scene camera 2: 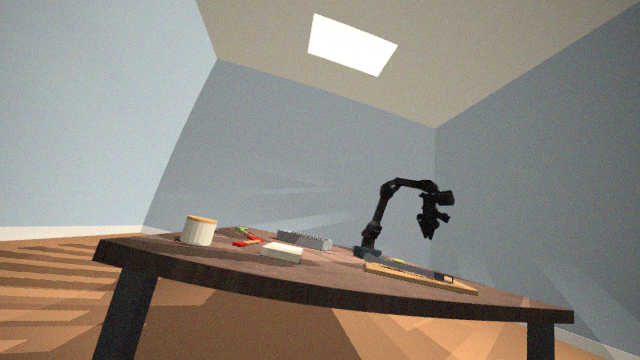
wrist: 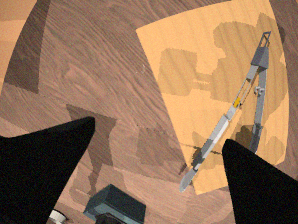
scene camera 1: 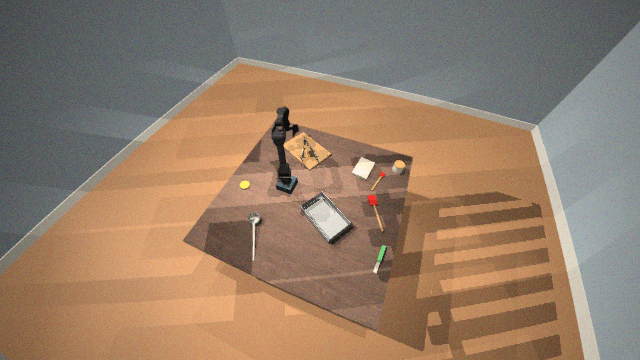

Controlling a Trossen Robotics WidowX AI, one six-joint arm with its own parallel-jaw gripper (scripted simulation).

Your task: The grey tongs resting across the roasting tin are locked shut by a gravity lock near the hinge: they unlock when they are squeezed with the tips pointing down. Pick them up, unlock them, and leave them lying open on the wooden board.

same spot on wooden board: (wrist: 200,61) = (scene camera 1: 294,145)
